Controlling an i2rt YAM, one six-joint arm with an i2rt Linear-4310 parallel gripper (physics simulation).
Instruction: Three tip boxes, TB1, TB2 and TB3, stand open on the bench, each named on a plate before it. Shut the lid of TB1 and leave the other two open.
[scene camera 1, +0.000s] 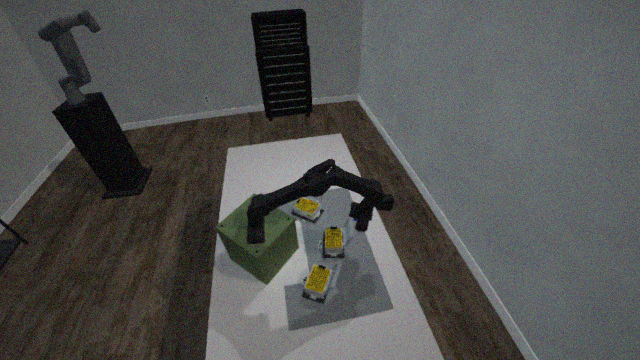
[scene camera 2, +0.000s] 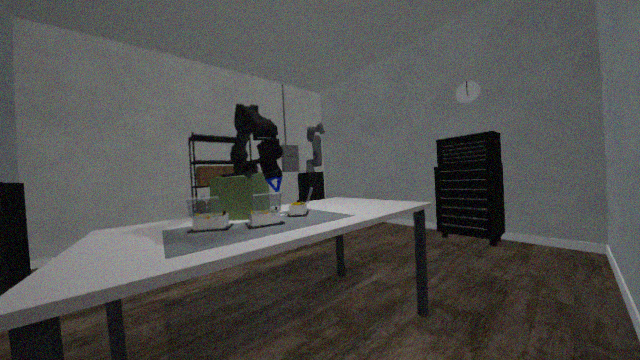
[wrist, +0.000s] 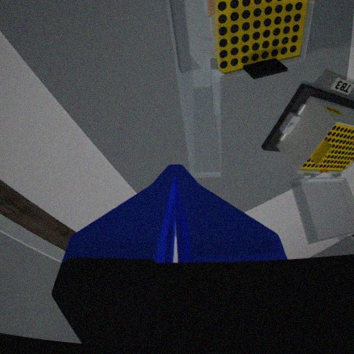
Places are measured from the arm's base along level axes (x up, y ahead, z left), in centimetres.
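Where they show: gripper, fingertip midpoint: (scene camera 1: 354, 219) (scene camera 2: 277, 191); arm's base, link origin: (scene camera 1: 256, 223) (scene camera 2: 240, 174).
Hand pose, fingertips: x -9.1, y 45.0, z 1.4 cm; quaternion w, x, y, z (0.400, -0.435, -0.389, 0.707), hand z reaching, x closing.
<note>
Things, the pixels of their top centre, and the offset from my fingertips. "*": a spot on its surface instead. Level surfaces: height alone.
- middle box, top centre: (scene camera 2: 263, 209) (scene camera 1: 331, 236) dx -8.5, dy -11.7, dz -1.8 cm
- middle box's lid, surface spot: (scene camera 2: 267, 201) * dx -4.0, dy -2.8, dz -3.5 cm
- grey mat, surface height: dx -15.1 cm
- white table, surface height: dx -15.4 cm
Three white tip boxes with yellow racks stand with clear lids up: a near box (scene camera 1: 317, 281) (scene camera 2: 211, 221), a middle box (scene camera 1: 333, 242) (scene camera 2: 266, 217) (wrist: 260, 35) and the far box, TB3 (scene camera 1: 306, 208) (scene camera 2: 298, 209) (wrist: 320, 135). Plate TB3 (wrist: 342, 86) is readable; the other two names cannot be read. The middle box's lid (scene camera 2: 267, 201) (wrist: 205, 125) stands up on the side toward my gripper. TB3's lid (wrist: 325, 207) is open too. My gripper (scene camera 1: 355, 219) (scene camera 2: 276, 190) (wrist: 175, 175) is shut and empty, pointing down, above the mat beside the middle box's lid.
The boxes stand on a grey mat (scene camera 1: 360, 300) (scene camera 2: 185, 245) on a white table (scene camera 1: 280, 155) (scene camera 2: 360, 206). My arm's base stands on a green block (scene camera 1: 277, 257) (scene camera 2: 222, 192) beside the boxes. A black drawer cabinet (scene camera 1: 286, 70) (scene camera 2: 492, 185) stands on the floor beyond the table.
</note>
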